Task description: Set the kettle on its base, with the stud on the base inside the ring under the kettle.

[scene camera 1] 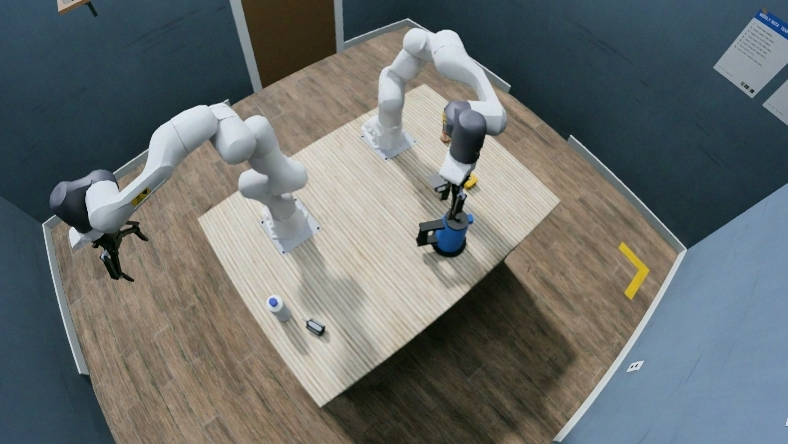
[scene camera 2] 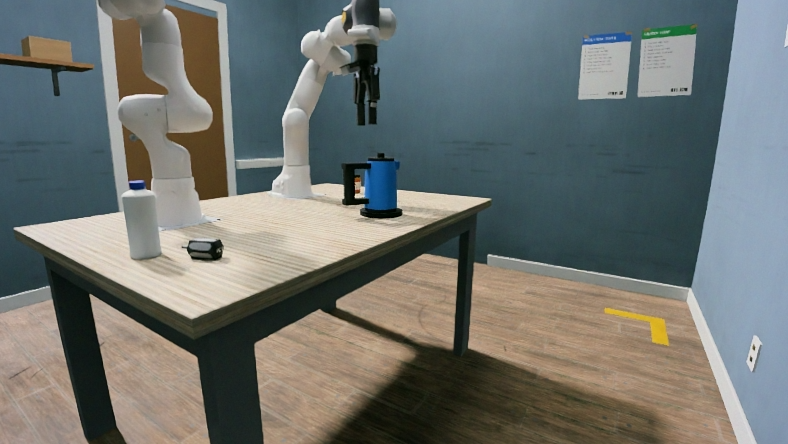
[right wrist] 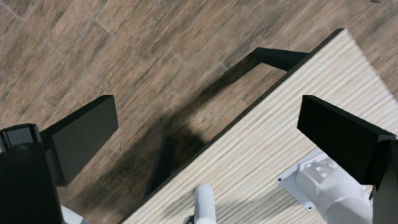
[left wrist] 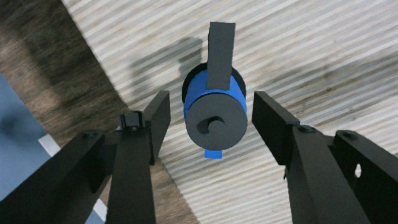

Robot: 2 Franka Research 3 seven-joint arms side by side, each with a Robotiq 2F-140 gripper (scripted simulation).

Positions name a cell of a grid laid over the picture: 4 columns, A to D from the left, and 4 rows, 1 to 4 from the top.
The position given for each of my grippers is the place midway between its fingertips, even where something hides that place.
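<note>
My left gripper (scene camera 2: B2) is visible to me, and the left wrist view shows that gripper (left wrist: C2) as well. I also see my right gripper (scene camera 1: A3), which appears again in the right wrist view (right wrist: C2). There is a blue kettle (scene camera 2: B2), and I find the kettle (scene camera 1: C3) (left wrist: C3) in those views too, while in the right wrist view it is out of frame. A white bottle (scene camera 2: A2) is here as well; in the left wrist view the bottle is out of frame.
</note>
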